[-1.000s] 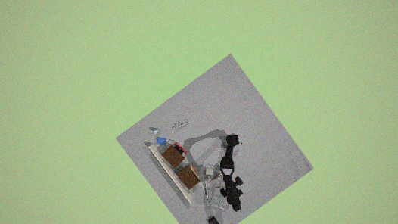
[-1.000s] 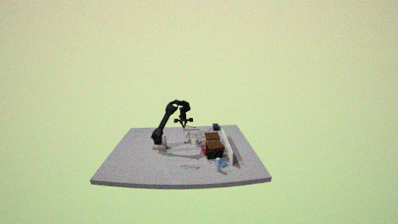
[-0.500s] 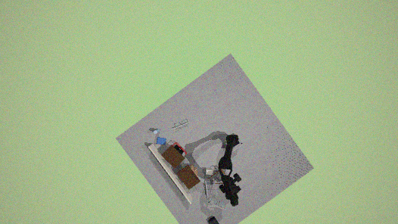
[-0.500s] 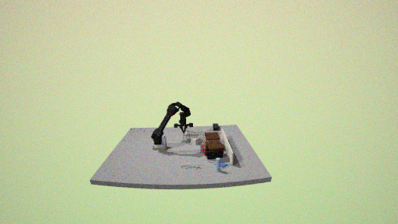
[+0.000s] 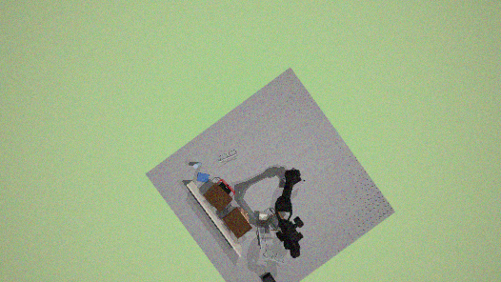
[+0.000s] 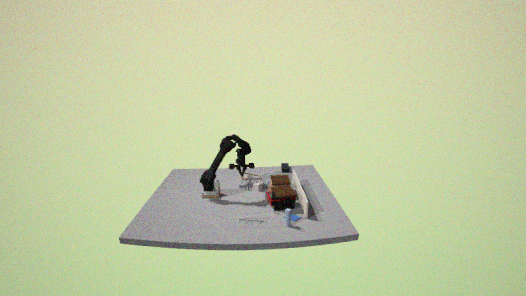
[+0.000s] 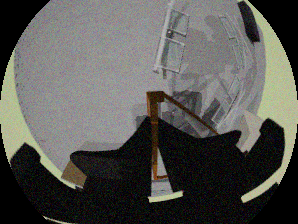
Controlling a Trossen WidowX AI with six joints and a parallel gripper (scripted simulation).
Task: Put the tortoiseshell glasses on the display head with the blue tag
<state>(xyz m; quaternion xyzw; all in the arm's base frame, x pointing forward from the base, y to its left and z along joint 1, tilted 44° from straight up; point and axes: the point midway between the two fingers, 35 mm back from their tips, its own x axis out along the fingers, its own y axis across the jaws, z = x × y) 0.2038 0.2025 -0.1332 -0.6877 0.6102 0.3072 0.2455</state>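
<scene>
Now: the white block 120 mm ahead of my gripper tip, 120 mm to the right of it and 30 mm below it. The rest, counted from my gripper tip: black box: 330 mm ahead, 350 mm to the left, 40 mm below; white panel: 410 mm ahead, 290 mm to the right; display head: 260 mm ahead, 200 mm to the right.
</scene>
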